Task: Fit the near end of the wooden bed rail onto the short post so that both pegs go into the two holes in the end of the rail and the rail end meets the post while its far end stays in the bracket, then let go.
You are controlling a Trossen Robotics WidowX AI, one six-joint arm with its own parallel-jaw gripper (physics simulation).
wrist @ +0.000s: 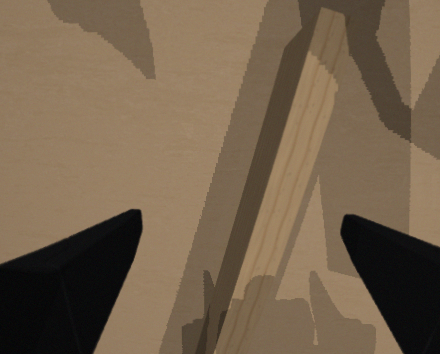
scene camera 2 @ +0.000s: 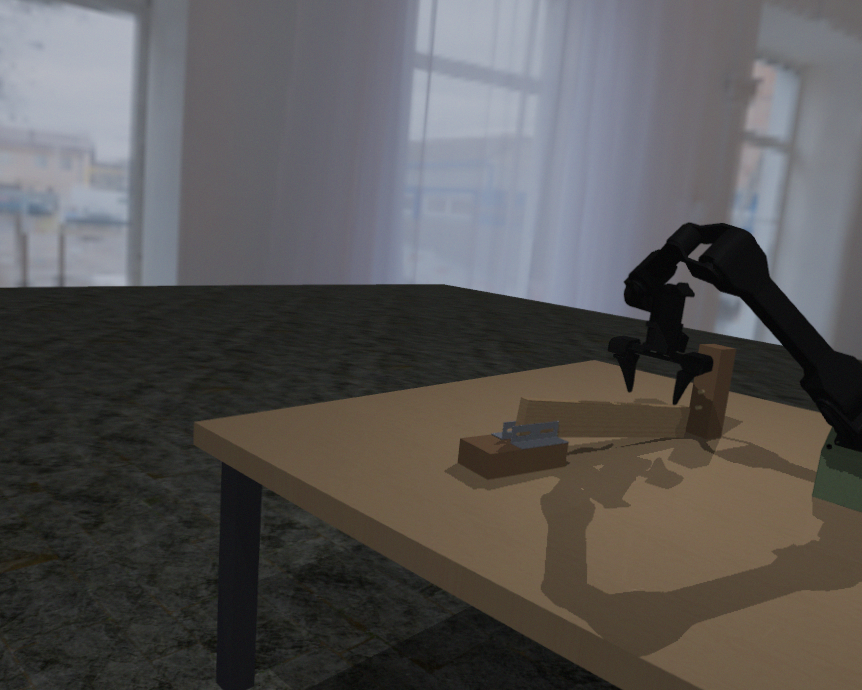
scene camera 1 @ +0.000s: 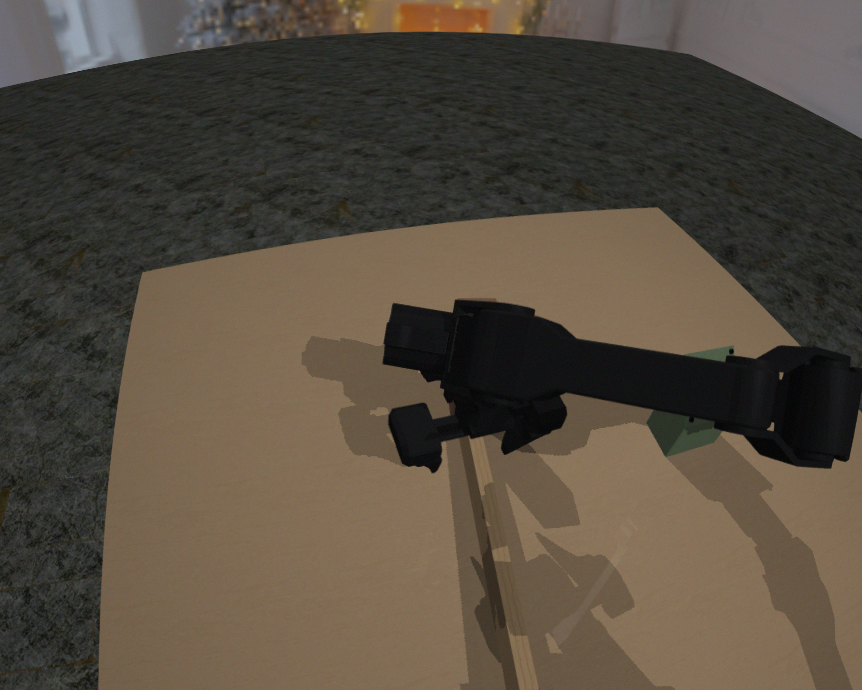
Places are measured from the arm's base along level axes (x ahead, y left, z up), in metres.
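Pixels of known places: gripper, fingertip midpoint: (wrist: pixel 243 221) (scene camera 2: pixel 651 398) (scene camera 1: pixel 468 460).
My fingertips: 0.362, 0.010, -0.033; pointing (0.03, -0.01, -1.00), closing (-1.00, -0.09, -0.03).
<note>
Ahead of a thing's pixels: the offset from my fingertips to its middle, as dx, dy, dz. "pt": to the spot under its first point. Level surfaces: height alone.
The wooden rail @(+0.000, +0.130, -0.025) (scene camera 1: pixel 516 607) (scene camera 2: pixel 603 418) (wrist: pixel 295 165) stands on its narrow edge. In scene view 2 one end is beside the foot of the upright brown post @(pt -0.068, -0.133, +0.050) (scene camera 2: pixel 721 374), where a small pale peg @(pt -0.043, -0.111, -0.020) (scene camera 2: pixel 698 407) shows on the post's face. Whether rail and post touch is unclear. The other end is behind the grey metal bracket @(+0.025, +0.322, -0.038) (scene camera 2: pixel 535 431); its seating there is hidden. My gripper (scene camera 1: pixel 470 460) (scene camera 2: pixel 653 397) (wrist: pixel 243 221) is open and empty, pointing down above the rail near the post. In the wrist view the rail runs slantwise between the fingertips, below them.
The bracket is on a low brown block @(+0.030, +0.352, -0.059) (scene camera 2: pixel 517 459) on the wooden table @(dz -0.080) (scene camera 1: pixel 251 503) (scene camera 2: pixel 345 446). A green base block (scene camera 1: pixel 679 435) (scene camera 2: pixel 837 474) is under the arm. The arm covers most of the post in scene view 1. Arm shadows cross the table and rail.
</note>
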